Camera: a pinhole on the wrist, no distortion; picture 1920 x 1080 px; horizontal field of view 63.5 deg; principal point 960.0 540.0 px. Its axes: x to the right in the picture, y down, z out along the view. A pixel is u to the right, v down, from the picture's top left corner.
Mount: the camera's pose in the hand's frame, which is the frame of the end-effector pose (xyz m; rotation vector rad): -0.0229 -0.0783 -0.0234 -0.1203 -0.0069 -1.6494
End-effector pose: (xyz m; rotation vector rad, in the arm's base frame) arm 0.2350 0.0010 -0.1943 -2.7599 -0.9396 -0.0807
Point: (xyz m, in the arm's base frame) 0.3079 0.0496 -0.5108
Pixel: 424.5 692.0
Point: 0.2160 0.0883 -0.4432
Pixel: 821.1 569.5
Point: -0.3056 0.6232 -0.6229
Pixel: outside the picture
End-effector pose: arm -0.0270 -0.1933 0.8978 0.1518 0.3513 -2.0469
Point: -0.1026 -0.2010 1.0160
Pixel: 1124.8 845.8
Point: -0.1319 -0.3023 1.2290
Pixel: 1168.1 781.2
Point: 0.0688 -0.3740 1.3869
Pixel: 661.2 412.4
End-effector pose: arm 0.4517 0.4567 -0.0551 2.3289 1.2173 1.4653
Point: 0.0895 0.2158 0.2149
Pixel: behind the camera
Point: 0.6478 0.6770 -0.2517
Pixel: 1310.7 798.0
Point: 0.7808 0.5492 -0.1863
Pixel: 536.6 633.5
